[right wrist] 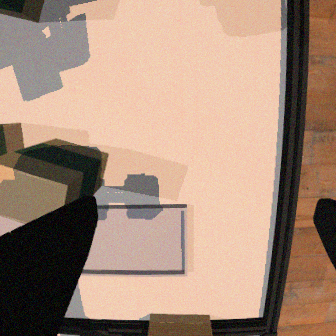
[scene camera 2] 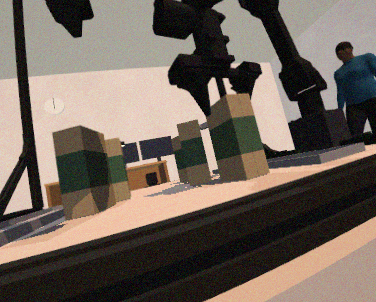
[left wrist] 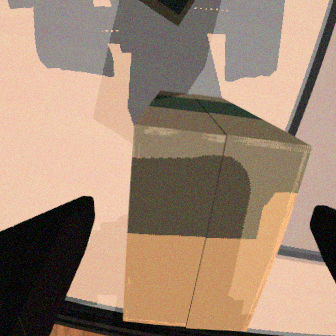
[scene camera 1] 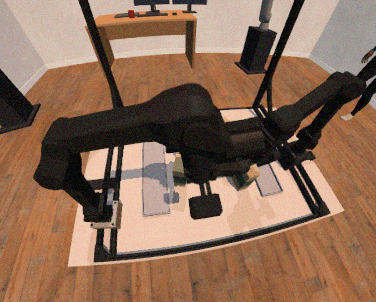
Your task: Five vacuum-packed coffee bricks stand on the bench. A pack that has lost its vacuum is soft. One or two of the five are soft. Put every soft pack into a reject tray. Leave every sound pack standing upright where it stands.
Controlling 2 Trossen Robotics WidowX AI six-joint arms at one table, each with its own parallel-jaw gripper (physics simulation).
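Frame: origin at the left arm's base, x back, y left, z down, level; millimetres.
Where they show: left gripper, fingertip midpoint: (scene camera 2: 228, 114) (left wrist: 205, 211) (scene camera 1: 248, 169); right gripper, fingertip midpoint: (right wrist: 207, 208) (scene camera 2: 65, 9) (scene camera 1: 200, 187); left arm's base, link origin: (scene camera 2: 314, 115) (scene camera 1: 297, 149); right arm's base, link origin: (scene camera 1: 103, 213).
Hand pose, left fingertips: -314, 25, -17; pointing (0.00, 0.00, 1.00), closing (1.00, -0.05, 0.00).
Each offset is from my left fingertips to the top centre of the thing, as dx, dy, dz. "pt": to the spot under its first point.
In scene camera 2, banded coffee packs (scene camera 2: 80, 170) {-190, -204, +38} (scene camera 2: 120, 172) stand upright at the left, and another {-22, -130, -22} (scene camera 2: 195, 155) stands near the middle, with part of one behind it. The front right pack {-3, +2, -22} (scene camera 2: 239, 137) (left wrist: 175, 200) also stands upright. My left gripper (scene camera 2: 229, 102) (left wrist: 205, 211) is open over it, its fingers apart on either side in the left wrist view. My right gripper (right wrist: 207, 208) is open and empty, high above the bench; packs {-242, -90, -22} (right wrist: 35, 195) show left of it. Reject trays {-363, -172, +105} (scene camera 1: 155, 197) {+151, -99, +105} (scene camera 1: 270, 180) (right wrist: 184, 245) lie flat. Softness cannot be told.
A black frame {pt -208, +206, +104} (scene camera 1: 215, 244) (right wrist: 292, 150) edges the bench. The right arm (scene camera 1: 115, 122) crosses over the bench and hides much of it in scene camera 1. Another pack corner {pt -20, -86, +74} (left wrist: 175, 10) shows at the top of the left wrist view. A brown block (right wrist: 180, 325) shows at the right wrist view's bottom edge.
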